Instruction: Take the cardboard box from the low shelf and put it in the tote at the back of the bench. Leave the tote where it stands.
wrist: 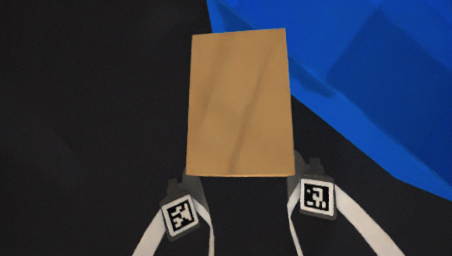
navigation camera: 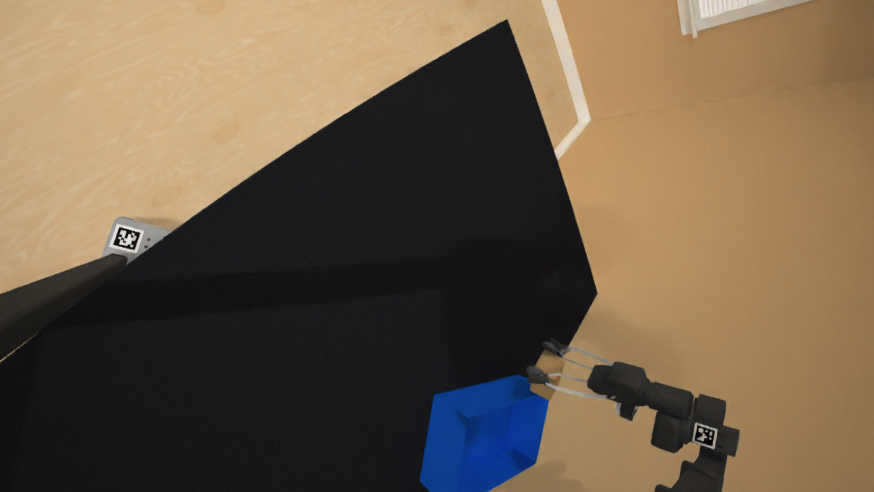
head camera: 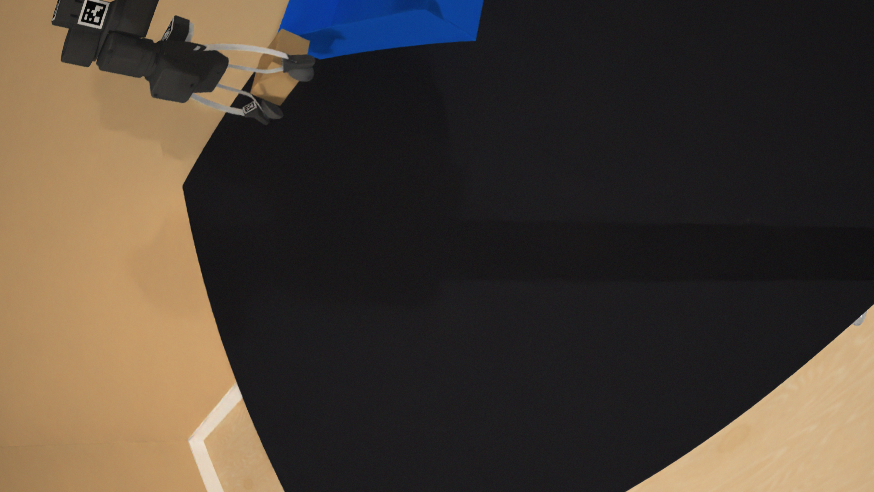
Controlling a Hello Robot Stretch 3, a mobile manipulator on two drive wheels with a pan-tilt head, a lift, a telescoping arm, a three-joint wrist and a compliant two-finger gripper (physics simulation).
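Places are measured from the robot's base along level axes (x ahead, y left, z up), in centimetres.
Pixels of known places: gripper, fingertip midpoint: (navigation camera: 534, 357) (head camera: 297, 92).
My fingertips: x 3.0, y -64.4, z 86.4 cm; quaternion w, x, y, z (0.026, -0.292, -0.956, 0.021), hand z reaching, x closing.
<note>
Behind a point stands the place of what it marks.
The cardboard box (head camera: 278, 84) {x 2.7, y -65.0, z 89.6 cm} (navigation camera: 544, 389) {x -3.1, y -67.2, z 89.3 cm} (wrist: 240, 100) is a plain tan block between the two fingertips. My gripper (head camera: 282, 89) {x 3.0, y -64.4, z 86.4 cm} (navigation camera: 545, 361) {x 3.0, y -64.4, z 86.4 cm} (wrist: 242, 172) {x 3.0, y -64.4, z 86.4 cm} is shut on it, and the box sticks out past the fingertips in the wrist view. The blue tote (head camera: 391, 30) {x -8.0, y -56.2, z 81.9 cm} (navigation camera: 449, 440) {x -16.0, y -48.3, z 82.7 cm} (wrist: 350, 120) stands open on the black bench top (head camera: 489, 366) {x 25.0, y -31.6, z 76.2 cm} (navigation camera: 366, 213) {x 20.5, y -20.7, z 76.2 cm} (wrist: 75, 100), near its wall-side edge. In the head and navigation views the box overlaps the tote's near corner; in the wrist view the tote lies to the right of it. The low shelf does not show.
A tan wall (head camera: 91, 244) {x 45.8, y -129.8, z 93.3 cm} (navigation camera: 733, 213) {x 67.7, y -143.8, z 109.5 cm} runs behind the arm, with a white baseboard (head camera: 217, 415) {x 134.0, y -184.5, z 5.2 cm} (navigation camera: 568, 67) {x 185.5, y -167.9, z 3.9 cm} at the floor. My grey base (navigation camera: 116, 247) {x -2.0, y 14.6, z 16.2 cm} and the dark mast (navigation camera: 61, 287) {x -0.6, y 12.4, z 70.6 cm} show at the left of the navigation view, partly hidden by the bench.
</note>
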